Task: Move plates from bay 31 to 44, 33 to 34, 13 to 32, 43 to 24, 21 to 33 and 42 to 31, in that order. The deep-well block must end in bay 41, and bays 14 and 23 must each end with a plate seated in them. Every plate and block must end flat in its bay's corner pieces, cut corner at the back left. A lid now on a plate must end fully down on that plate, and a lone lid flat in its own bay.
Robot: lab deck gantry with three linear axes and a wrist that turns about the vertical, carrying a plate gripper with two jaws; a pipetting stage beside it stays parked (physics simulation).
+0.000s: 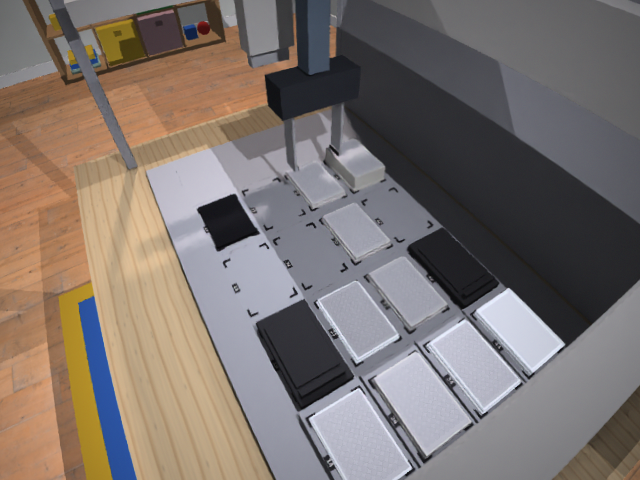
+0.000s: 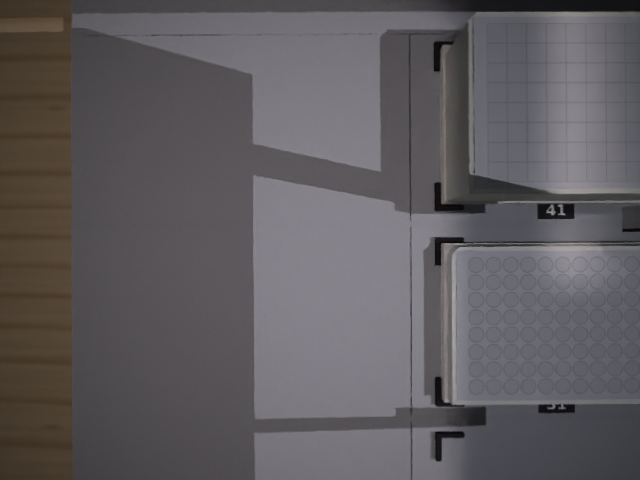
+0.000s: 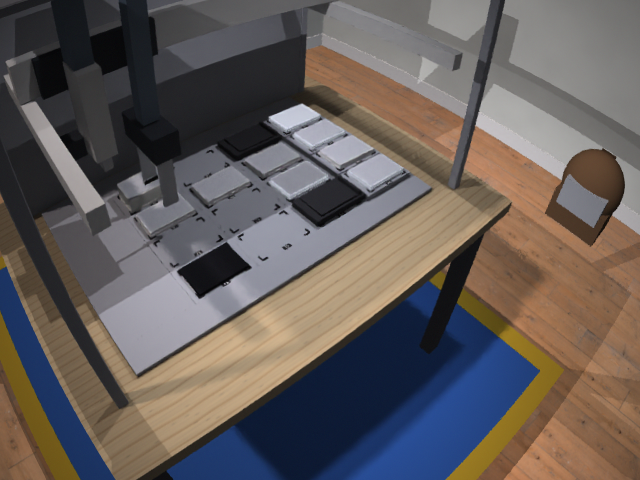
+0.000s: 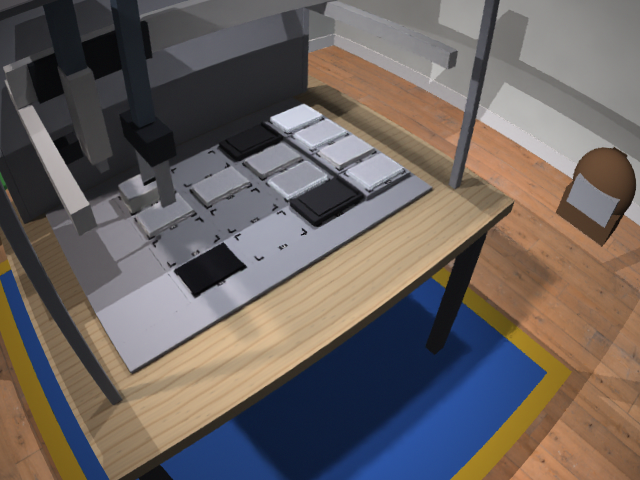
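Note:
My gripper (image 1: pixel 314 160) (image 3: pixel 159 192) (image 4: pixel 157 192) is open and empty, its jaws hanging over the plate in bay 31. That pale lidded plate (image 1: pixel 314 184) (image 2: pixel 547 325) (image 3: pixel 155 221) lies flat in its corner pieces. The deep-well block (image 1: pixel 364 160) (image 2: pixel 563 103) (image 3: pixel 133 196) sits in bay 41. Bay 42 (image 1: pixel 398 211) holds no plate. Plates lie in bay 32 (image 1: pixel 355 230), bay 33 (image 1: pixel 406 291), bay 23 (image 1: pixel 356 321), bay 14 (image 1: pixel 359 436), bay 24 (image 1: pixel 421 403), bay 34 (image 1: pixel 473 364) and bay 44 (image 1: pixel 519 330).
Black stepped pieces stand in bay 13 (image 1: pixel 302 351) (image 3: pixel 328 201) and bay 43 (image 1: pixel 452 263) (image 3: pixel 248 139). A thin black piece (image 1: pixel 227 221) (image 3: pixel 214 268) lies in bay 11. Bays 12, 21 and 22 show bare corner pieces. The parked pipetting stage (image 1: pixel 264 31) (image 3: pixel 90 111) hangs beside my gripper.

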